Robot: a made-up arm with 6 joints.
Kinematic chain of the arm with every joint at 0, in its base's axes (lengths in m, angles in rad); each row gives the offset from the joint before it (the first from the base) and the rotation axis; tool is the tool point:
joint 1: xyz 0 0 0.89 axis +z
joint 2: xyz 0.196 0 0 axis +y
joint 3: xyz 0 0 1.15 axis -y
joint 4: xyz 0 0 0.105 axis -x
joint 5: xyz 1.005 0 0 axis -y
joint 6: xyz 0.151 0 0 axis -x
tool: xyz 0 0 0
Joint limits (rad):
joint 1: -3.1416..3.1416
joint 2: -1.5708..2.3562
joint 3: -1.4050..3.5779
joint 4: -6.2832..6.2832
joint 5: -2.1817..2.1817
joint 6: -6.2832..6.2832
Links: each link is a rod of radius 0.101 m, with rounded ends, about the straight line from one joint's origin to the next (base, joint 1, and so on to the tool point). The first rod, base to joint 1, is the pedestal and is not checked.
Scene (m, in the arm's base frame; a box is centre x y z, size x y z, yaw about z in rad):
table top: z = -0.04
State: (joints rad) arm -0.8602 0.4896 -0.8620 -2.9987 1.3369 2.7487
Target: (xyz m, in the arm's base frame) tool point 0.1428 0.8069 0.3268
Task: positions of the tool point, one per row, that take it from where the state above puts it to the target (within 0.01 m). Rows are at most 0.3 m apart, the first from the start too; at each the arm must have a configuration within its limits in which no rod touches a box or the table.
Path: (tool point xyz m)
1: 0.7705 -0.5252 0.8133
2: 0.8897 -0.2888 0.7441
3: 0.9316 -0.0276 0.6738
4: 0.8926 0.2324 0.6030
5: 0.7777 0.4654 0.5324
6: 0.6003 0.6487 0.4624
7: 0.3805 0.7656 0.3937
8: 0.1428 0.8069 0.3268

